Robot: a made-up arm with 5 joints.
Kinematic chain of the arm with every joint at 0, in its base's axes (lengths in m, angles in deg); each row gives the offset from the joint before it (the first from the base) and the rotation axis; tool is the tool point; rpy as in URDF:
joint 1: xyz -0.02 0 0.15 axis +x
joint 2: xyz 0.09 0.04 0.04 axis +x
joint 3: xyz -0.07 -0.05 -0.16 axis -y
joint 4: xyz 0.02 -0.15 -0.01 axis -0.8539 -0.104 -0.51
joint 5: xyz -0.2 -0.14 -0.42 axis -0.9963 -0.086 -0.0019
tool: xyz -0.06 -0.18 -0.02 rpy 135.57 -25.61 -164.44
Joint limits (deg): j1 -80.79..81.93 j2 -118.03..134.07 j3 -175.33..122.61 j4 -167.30..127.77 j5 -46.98..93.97
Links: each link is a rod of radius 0.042 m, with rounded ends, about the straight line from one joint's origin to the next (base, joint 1, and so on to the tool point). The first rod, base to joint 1, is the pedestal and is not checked.
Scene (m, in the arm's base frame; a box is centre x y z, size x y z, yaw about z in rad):
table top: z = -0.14
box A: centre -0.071 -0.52 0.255 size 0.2 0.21 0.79 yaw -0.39
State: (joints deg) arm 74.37 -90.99 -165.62 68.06 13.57
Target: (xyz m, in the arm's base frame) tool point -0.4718 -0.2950 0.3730
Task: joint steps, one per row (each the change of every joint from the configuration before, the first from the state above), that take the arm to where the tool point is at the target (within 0.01 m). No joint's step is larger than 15 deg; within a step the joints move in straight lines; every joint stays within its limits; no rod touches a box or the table.
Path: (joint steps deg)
1: -4.98 -2.36 5.34 -14.14 -1.59
2: -4.99 -2.36 5.33 -14.14 -1.59
3: -4.98 -2.37 5.34 -14.14 -1.59
4: -4.98 -2.36 5.33 -14.14 -1.59
5: -4.99 -2.36 5.34 -14.13 -1.58
6: 6.38 5.55 8.95 -11.23 2.70
7: 6.37 5.55 8.96 -11.23 2.70
8: 6.38 5.55 8.95 -11.23 2.70
9: 6.37 5.55 8.96 -11.23 2.71

